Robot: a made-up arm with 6 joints.
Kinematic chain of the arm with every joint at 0, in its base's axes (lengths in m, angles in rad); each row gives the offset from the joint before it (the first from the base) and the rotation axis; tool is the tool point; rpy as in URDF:
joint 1: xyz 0 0 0.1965 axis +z
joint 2: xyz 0 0 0 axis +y
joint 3: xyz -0.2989 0 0.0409 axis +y
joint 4: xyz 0.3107 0 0.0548 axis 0.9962 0 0.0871
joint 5: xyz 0 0 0 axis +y
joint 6: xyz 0.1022 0 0.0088 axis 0.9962 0 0.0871
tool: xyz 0 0 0 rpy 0 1.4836 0
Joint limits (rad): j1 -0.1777..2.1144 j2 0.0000..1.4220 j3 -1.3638..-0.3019 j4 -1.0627..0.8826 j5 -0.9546..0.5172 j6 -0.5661..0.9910
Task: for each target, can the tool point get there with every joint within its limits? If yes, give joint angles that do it. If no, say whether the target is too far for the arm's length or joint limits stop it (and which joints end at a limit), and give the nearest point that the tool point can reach.
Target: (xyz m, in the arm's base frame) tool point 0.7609 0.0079 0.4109
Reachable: no: too far | nearest point 0.4115 0.0043 0.4508 | short by 0.352 m
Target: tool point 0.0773 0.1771 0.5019
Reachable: yes | joints 1.1802 0.6450 -0.7011 0.5655 -0.0750 0.6651
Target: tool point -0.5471 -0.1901 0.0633
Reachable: no: joint limits stop it (at a limit: joint 1, joint 2, joint 3, joint 4, joint 5) | nearest point -0.1899 0.1729 0.2122 | short by 0.531 m
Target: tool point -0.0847 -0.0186 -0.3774
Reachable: no: joint limits stop it (at a limit: joint 1, joint 2, joint 3, joint 5) | nearest point -0.1027 0.1523 0.1402 | short by 0.545 m
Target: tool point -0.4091 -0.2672 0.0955
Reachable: no: joint limits stop it (at a limit: joint 1, joint 2, joint 3, joint 4, joint 5) | nearest point -0.1364 0.1498 0.1493 | short by 0.501 m
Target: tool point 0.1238 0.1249 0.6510
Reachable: yes | joints 0.7921 0.7834 -1.1481 0.0408 -0.0879 -0.0353
